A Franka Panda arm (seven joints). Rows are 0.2 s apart.
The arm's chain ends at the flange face. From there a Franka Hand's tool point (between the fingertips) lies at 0.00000 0.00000 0.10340 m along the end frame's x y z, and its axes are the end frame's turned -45 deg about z.
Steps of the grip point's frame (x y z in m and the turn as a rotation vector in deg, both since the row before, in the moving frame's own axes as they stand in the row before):
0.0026 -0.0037 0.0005 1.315 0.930 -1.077
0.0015 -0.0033 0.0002 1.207 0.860 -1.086
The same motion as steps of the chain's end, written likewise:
-0.0003 -0.0016 0.0005 1.587 -0.272 -1.077
-0.0008 -0.0008 0.0002 1.462 -0.245 -1.086

